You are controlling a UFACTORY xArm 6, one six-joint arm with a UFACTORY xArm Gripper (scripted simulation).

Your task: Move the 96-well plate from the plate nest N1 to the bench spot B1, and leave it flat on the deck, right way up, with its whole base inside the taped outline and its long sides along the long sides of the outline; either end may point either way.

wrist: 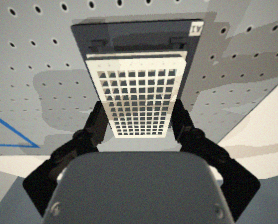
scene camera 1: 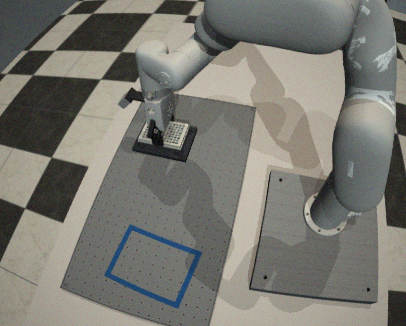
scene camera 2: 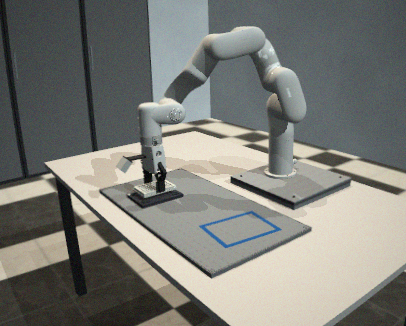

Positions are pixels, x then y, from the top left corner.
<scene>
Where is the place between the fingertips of my gripper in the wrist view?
138,108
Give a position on a black plate nest N1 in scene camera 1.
149,149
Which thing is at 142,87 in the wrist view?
A white 96-well plate.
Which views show my gripper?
The wrist view, scene camera 1 and scene camera 2: all of them.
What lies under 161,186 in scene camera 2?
My gripper.
</scene>
